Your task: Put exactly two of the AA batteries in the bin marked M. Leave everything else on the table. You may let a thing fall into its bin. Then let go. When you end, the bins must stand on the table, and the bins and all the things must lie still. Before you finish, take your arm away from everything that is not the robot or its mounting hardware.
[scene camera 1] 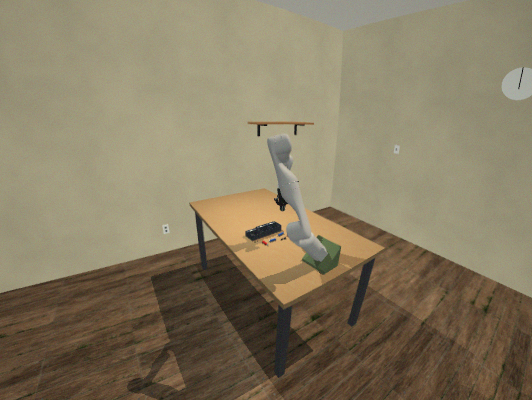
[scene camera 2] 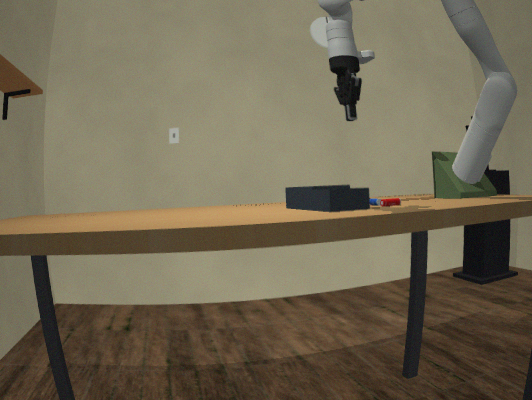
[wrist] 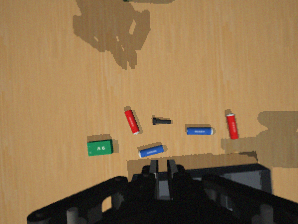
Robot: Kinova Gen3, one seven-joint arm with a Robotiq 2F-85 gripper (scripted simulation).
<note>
In view: the gripper (scene camera 2: 351,120).
The gripper shows as well in the wrist view (wrist: 162,170).
</note>
